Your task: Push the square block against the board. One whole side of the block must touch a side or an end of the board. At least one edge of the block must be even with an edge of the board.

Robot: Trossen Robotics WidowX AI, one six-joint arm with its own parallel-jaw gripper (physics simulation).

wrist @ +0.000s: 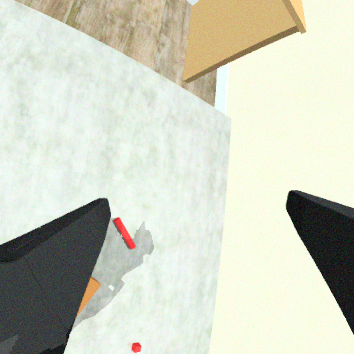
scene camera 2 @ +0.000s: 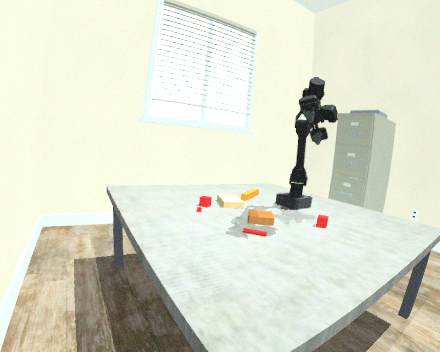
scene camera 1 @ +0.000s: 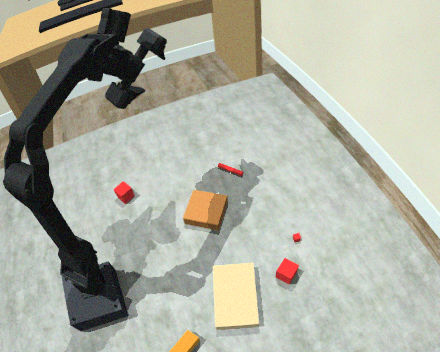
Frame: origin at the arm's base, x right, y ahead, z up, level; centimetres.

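Where they show: gripper, fingertip midpoint: (wrist: 198, 202) (scene camera 2: 314, 134) (scene camera 1: 153, 74); arm's base at its link origin: (scene camera 2: 295, 196) (scene camera 1: 91, 284).
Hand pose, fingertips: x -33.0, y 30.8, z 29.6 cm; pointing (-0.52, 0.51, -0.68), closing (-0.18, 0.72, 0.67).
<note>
Things, the pixels of their top centre, and the offset from my fingertips.
- square block at its top centre: (wrist: 65, 293) (scene camera 1: 205, 206) (scene camera 2: 261, 213) dx +19.0, dy +3.4, dz -32.3 cm
- board at its top centre: (scene camera 1: 235, 293) (scene camera 2: 230, 198) dx +45.5, dy +1.9, dz -32.3 cm
- red stick at its top centre: (wrist: 125, 233) (scene camera 1: 230, 167) (scene camera 2: 255, 230) dx +7.4, dy +14.9, dz -33.8 cm
- tiny red cube at its top centre: (scene camera 1: 297, 236) (scene camera 2: 199, 207) dx +36.3, dy +22.5, dz -33.6 cm
- orange bar at its top centre: (scene camera 2: 250, 191) dx +57.7, dy -19.4, dz -32.1 cm
The square block (scene camera 1: 200, 207) (scene camera 2: 261, 218) (wrist: 90, 294) is orange-brown and lies flat on the table. The board (scene camera 1: 236, 295) (scene camera 2: 230, 201) is a pale yellow rectangle lying flat, apart from the block, with table surface between them. In the wrist view part of the block is hidden behind a finger, and the board does not show there. My gripper (scene camera 1: 154, 74) (scene camera 2: 327, 131) (wrist: 198, 202) is wide open and empty, high above the table and away from both.
A red stick (scene camera 1: 230, 169) (scene camera 2: 255, 232) (wrist: 124, 233) lies near the block. A red cube (scene camera 1: 287, 270) (scene camera 2: 205, 201) and a tiny red cube (scene camera 1: 297, 237) (scene camera 2: 199, 209) are beside the board. Another red cube (scene camera 1: 124, 192) (scene camera 2: 322, 221) and an orange bar (scene camera 1: 185, 342) (scene camera 2: 250, 194) lie farther off.
</note>
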